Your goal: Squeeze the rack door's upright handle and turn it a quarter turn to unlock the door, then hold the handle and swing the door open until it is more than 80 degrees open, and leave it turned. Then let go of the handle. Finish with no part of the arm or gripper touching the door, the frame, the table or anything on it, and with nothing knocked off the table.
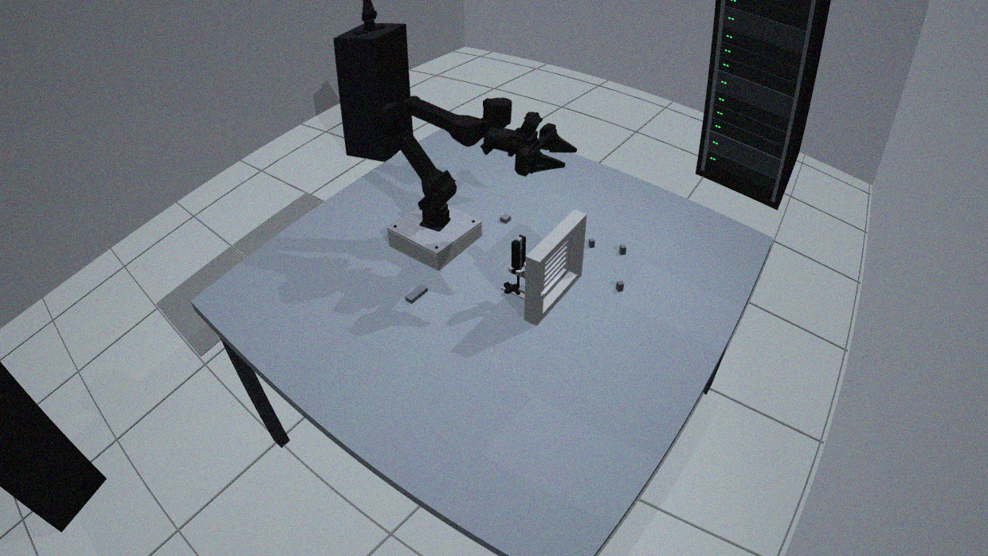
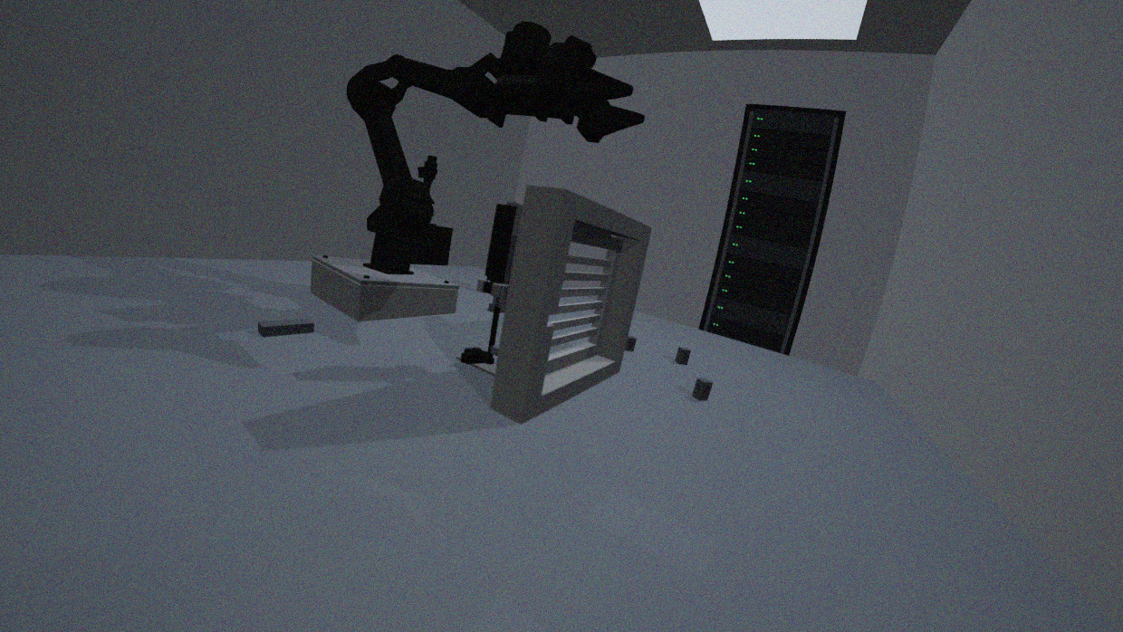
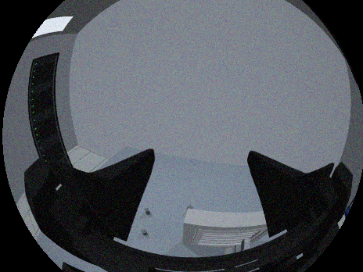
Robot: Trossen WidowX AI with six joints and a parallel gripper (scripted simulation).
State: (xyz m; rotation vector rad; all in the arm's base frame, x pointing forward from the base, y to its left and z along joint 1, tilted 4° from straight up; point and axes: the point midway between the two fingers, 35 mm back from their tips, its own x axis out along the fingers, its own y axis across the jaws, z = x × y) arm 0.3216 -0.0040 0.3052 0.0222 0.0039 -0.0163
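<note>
Now: the upright handle 8 cm behind my gripper tip, 13 cm to the right of it and 24 cm below it. Also, from my gripper tip: flat grey block (30 cm behind, 23 cm to the right, 34 cm below).
</note>
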